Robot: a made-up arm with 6 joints. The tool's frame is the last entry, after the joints.
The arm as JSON. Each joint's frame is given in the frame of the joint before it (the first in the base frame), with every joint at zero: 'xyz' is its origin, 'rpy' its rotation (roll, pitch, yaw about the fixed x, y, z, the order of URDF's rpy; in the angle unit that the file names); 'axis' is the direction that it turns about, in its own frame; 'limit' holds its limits. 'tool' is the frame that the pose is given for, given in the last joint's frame.
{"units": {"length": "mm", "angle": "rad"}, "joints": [
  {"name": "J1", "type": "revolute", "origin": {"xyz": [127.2, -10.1, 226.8], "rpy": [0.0, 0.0, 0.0]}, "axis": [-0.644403, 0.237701, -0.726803], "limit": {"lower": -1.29, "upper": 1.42}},
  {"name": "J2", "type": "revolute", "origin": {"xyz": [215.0, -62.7, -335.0], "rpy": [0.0, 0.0, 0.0]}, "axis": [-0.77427, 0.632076, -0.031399], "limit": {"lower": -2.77, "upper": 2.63}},
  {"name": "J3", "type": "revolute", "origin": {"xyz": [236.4, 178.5, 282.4], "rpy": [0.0, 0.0, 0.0]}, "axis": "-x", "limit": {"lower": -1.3, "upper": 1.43}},
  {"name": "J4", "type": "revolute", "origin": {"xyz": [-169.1, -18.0, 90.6], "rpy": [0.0, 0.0, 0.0]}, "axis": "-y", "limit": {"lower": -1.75, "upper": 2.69}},
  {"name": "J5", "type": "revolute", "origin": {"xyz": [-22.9, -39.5, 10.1], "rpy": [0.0, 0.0, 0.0]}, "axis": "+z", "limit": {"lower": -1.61, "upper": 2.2}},
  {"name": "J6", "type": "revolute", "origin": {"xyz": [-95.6, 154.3, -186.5], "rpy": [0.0, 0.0, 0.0]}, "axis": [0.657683, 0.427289, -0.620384], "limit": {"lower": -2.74, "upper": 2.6}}
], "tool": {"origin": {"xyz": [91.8, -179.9, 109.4], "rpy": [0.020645, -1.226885, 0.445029]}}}
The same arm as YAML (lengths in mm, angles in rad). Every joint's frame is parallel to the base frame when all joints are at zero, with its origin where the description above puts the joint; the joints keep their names.
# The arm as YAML. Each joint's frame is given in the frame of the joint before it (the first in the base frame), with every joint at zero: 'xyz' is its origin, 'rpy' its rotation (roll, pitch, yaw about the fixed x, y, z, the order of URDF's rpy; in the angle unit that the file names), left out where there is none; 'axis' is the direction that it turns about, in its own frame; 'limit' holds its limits. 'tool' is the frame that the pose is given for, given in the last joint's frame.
units:
  length: mm
  angle: rad
joints:
  - name: J1
    type: revolute
    origin:
      xyz: [127.2, -10.1, 226.8]
    axis: [-0.644403, 0.237701, -0.726803]
    limit:
      lower: -1.29
      upper: 1.42
  - name: J2
    type: revolute
    origin:
      xyz: [215.0, -62.7, -335.0]
    axis: [-0.77427, 0.632076, -0.031399]
    limit:
      lower: -2.77
      upper: 2.63
  - name: J3
    type: revolute
    origin:
      xyz: [236.4, 178.5, 282.4]
    axis: [-1.0, 0.0, 0.0]
    limit:
      lower: -1.3
      upper: 1.43
  - name: J4
    type: revolute
    origin:
      xyz: [-169.1, -18.0, 90.6]
    axis: [0.0, -1.0, 0.0]
    limit:
      lower: -1.75
      upper: 2.69
  - name: J5
    type: revolute
    origin:
      xyz: [-22.9, -39.5, 10.1]
    axis: [0.0, 0.0, 1.0]
    limit:
      lower: -1.61
      upper: 2.2
  - name: J6
    type: revolute
    origin:
      xyz: [-95.6, 154.3, -186.5]
    axis: [0.657683, 0.427289, -0.620384]
    limit:
      lower: -2.74
      upper: 2.6
tool:
  origin:
    xyz: [91.8, -179.9, 109.4]
    rpy: [0.0206, -1.2269, 0.445]

